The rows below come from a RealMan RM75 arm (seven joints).
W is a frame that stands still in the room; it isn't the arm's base.
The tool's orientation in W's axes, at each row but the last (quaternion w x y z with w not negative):
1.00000 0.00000 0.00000 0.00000
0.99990 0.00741 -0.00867 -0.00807
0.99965 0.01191 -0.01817 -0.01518
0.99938 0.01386 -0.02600 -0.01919
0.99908 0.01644 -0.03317 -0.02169
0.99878 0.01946 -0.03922 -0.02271
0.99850 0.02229 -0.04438 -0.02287
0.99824 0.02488 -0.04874 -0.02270
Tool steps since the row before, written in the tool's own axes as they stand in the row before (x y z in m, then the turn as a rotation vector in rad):
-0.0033 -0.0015 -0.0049 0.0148 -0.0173 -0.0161
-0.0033 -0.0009 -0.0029 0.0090 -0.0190 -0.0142
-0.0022 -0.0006 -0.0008 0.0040 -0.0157 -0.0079
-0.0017 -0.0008 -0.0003 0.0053 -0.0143 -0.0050
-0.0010 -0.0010 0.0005 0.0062 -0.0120 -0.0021
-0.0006 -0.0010 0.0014 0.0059 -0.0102 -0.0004
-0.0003 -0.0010 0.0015 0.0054 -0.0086 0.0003
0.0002 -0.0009 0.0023 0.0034 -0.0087 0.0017
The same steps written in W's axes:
-0.0033 -0.0015 -0.0049 0.0148 -0.0173 -0.0161
-0.0033 -0.0008 -0.0030 0.0089 -0.0189 -0.0143
-0.0022 -0.0005 -0.0009 0.0038 -0.0156 -0.0081
-0.0017 -0.0007 -0.0004 0.0050 -0.0144 -0.0051
-0.0011 -0.0010 0.0004 0.0058 -0.0122 -0.0021
-0.0008 -0.0010 0.0013 0.0055 -0.0104 -0.0004
-0.0005 -0.0010 0.0014 0.0050 -0.0089 0.0004
-0.0001 -0.0010 0.0023 0.0028 -0.0089 0.0016

